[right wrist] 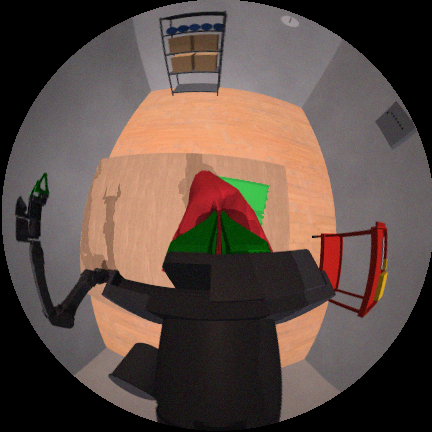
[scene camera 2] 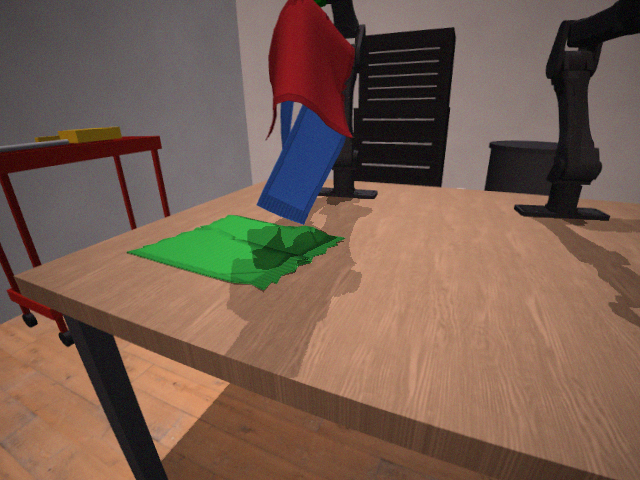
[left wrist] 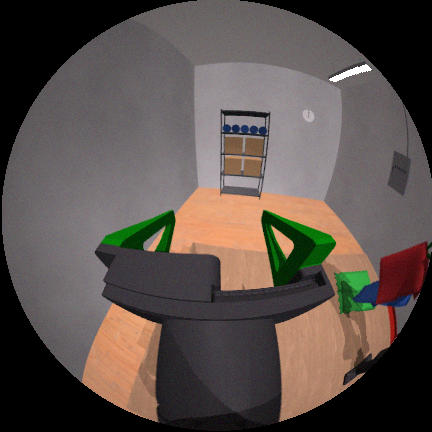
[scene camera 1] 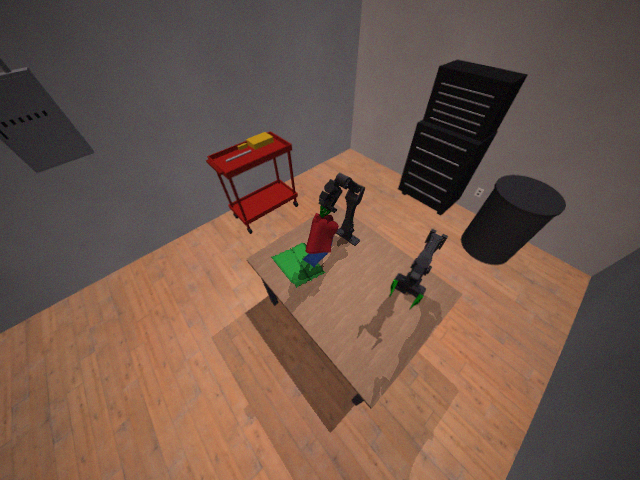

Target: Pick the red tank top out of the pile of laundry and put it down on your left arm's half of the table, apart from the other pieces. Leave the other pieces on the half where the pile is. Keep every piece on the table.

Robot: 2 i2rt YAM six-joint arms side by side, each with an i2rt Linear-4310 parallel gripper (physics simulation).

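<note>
The red tank top (scene camera 1: 321,235) (scene camera 2: 310,62) (left wrist: 402,272) (right wrist: 205,192) hangs in the air from my right gripper (scene camera 1: 324,211) (right wrist: 218,215), which is shut on its top. A blue piece (scene camera 1: 314,258) (scene camera 2: 305,165) (left wrist: 367,292) hangs below and partly inside the red cloth, its lower end above the green piece; how it is caught is hidden. The green piece (scene camera 1: 289,264) (scene camera 2: 201,250) (left wrist: 356,279) (right wrist: 254,195) lies on the table at the left in scene camera 1. My left gripper (scene camera 1: 406,295) (left wrist: 217,214) (right wrist: 41,176) is open and empty, above the table's right part in scene camera 1.
The wooden table (scene camera 1: 341,304) (scene camera 2: 439,310) carries both arm bases. A red cart (scene camera 1: 263,201) (scene camera 2: 142,142) (right wrist: 332,260) stands beyond the table's left side. A black cabinet (scene camera 1: 434,155) (scene camera 2: 405,124) and a dark bin (scene camera 1: 504,227) (scene camera 2: 522,167) stand behind the arms.
</note>
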